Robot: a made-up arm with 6 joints.
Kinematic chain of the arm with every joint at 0, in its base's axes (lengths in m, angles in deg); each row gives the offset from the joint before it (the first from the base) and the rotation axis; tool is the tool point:
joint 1: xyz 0 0 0.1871 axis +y
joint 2: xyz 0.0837 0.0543 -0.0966 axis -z
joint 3: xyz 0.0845 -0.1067 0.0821 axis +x
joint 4: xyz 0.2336 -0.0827 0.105 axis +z
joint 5: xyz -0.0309 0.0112 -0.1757 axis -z
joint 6: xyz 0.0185 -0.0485 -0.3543 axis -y
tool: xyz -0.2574 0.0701 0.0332
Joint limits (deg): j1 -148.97..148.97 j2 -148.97..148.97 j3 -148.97..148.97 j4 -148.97..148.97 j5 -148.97..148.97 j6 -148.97..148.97
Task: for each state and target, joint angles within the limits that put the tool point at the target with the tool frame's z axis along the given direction. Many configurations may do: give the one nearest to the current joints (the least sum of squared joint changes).
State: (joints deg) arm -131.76 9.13 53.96 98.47 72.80 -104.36
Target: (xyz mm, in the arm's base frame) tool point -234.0 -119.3 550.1 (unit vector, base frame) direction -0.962 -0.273 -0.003
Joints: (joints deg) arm -119.10 37.52 103.63 137.84 81.54 -105.27
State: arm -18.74 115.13 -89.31 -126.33 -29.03 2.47
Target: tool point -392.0 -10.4 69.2 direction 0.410 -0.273 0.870
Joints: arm -7.61 134.32 -87.38 -118.98 -16.77 -53.10
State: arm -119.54 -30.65 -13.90 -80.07 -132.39 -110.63
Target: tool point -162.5 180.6 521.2 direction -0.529 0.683 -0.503
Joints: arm -130.21 -14.88 53.73 -56.07 -138.31 -96.32
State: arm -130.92 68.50 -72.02 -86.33 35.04 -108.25
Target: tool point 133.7 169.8 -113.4 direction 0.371 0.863 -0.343
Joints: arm -108.06 117.60 -77.00 -108.84 77.48 -145.68
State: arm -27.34 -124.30 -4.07 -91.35 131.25 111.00
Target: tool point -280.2 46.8 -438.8 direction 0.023 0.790 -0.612
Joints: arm 0.58 -148.24 28.36 -103.38 143.02 102.24
